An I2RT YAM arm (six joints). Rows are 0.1 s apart.
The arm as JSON. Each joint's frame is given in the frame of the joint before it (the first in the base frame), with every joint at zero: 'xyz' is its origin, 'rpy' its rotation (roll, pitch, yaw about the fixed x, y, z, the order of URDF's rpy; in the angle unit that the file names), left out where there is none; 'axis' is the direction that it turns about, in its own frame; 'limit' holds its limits. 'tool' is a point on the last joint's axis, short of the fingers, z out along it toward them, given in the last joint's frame.
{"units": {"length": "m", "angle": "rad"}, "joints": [
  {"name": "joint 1", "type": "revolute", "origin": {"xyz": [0.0, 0.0, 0.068], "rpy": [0.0, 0.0, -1.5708]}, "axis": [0.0, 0.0, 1.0], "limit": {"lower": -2.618, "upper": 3.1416}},
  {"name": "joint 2", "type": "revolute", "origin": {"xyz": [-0.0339, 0.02, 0.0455], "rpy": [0.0, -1.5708, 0.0]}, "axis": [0.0, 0.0, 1.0], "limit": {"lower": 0.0, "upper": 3.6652}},
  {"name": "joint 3", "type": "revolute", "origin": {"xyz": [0.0, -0.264, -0.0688], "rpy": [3.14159, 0.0, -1.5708]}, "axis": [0.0, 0.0, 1.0], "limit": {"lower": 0.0, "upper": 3.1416}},
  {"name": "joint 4", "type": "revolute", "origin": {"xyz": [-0.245, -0.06, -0.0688], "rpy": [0.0, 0.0, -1.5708]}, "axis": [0.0, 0.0, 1.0], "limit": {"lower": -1.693, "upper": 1.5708}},
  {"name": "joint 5", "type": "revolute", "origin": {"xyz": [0.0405, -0.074, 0.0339], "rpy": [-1.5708, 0.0, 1.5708]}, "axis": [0.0, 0.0, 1.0], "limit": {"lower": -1.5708, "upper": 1.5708}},
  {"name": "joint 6", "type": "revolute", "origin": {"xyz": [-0.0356, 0.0, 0.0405], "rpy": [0.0, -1.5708, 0.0]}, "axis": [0.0, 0.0, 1.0], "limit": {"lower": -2.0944, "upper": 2.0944}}
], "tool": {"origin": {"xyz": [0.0, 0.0, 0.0]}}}
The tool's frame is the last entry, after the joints.
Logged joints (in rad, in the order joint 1, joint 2, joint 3, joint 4, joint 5, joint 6), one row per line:
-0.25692 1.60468 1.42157 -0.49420 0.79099 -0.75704
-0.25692 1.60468 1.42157 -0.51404 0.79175 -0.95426
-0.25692 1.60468 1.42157 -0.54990 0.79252 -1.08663
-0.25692 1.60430 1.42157 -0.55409 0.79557 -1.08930
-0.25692 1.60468 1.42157 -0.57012 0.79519 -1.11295
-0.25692 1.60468 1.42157 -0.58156 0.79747 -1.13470
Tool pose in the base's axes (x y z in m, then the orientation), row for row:
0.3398 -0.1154 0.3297 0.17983 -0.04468 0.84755 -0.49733
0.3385 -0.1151 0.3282 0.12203 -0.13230 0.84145 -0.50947
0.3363 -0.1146 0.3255 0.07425 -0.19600 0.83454 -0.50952
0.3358 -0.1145 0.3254 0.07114 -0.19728 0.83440 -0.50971
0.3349 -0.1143 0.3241 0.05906 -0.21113 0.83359 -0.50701
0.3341 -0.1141 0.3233 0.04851 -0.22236 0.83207 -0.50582
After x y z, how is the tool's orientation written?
As a quaternion, w x y z.
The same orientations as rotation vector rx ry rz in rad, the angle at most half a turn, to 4 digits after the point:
-0.1263 2.3952 -1.4055
-0.3862 2.4560 -1.4870
-0.5882 2.5047 -1.5292
-0.5932 2.5089 -1.5326
-0.6394 2.5247 -1.5356
-0.6778 2.5363 -1.5418

